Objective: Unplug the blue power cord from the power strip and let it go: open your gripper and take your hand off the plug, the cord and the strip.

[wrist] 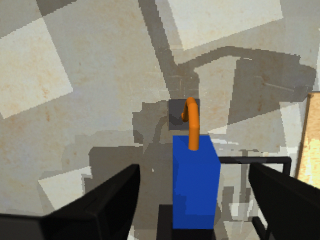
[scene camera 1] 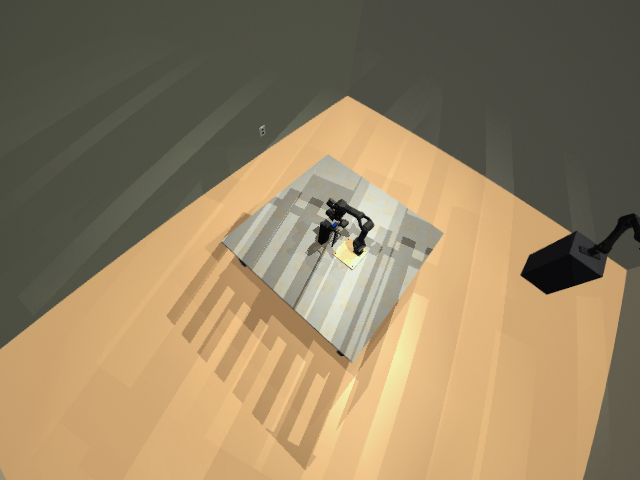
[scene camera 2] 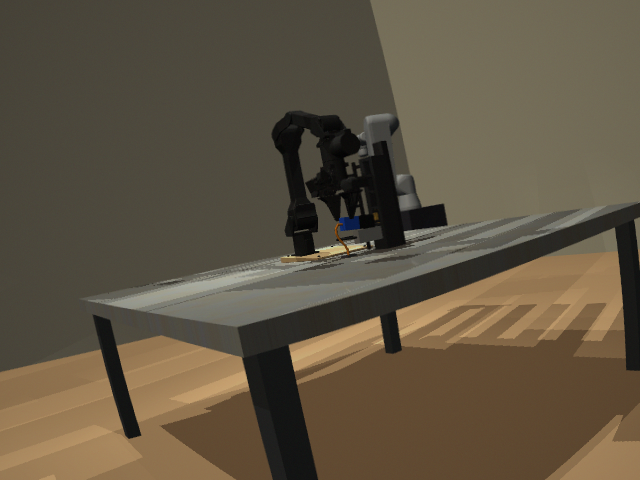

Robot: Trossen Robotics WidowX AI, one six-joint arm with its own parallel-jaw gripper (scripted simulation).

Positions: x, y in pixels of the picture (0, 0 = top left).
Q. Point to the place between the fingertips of my gripper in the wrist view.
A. At 194, 171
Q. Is my gripper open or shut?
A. Open.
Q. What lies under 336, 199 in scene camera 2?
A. My gripper.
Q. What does my gripper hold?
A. Nothing.
